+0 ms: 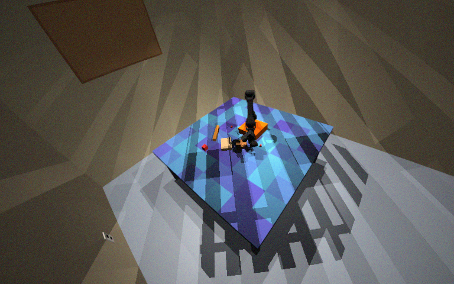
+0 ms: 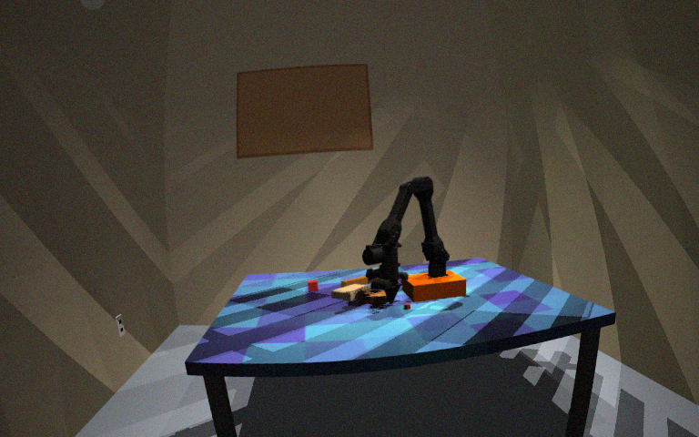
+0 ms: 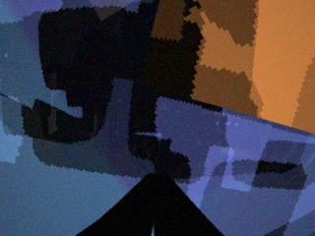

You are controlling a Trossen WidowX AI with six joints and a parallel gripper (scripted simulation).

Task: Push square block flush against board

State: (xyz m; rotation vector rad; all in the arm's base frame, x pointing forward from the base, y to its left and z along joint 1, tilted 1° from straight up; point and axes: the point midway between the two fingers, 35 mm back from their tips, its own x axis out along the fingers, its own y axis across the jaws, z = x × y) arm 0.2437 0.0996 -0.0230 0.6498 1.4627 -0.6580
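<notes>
My gripper tip is now 2 cm short of the brown square block, 9 cm to the left of it and 1 cm below it. Round my gripper tip: long narrow orange board (3 cm behind, 41 cm to the right, 1 cm above); pale tan flat slab (8 cm ahead, 23 cm to the right, 1 cm above); small red cube (20 cm ahead, 39 cm to the right, 1 cm above).
</notes>
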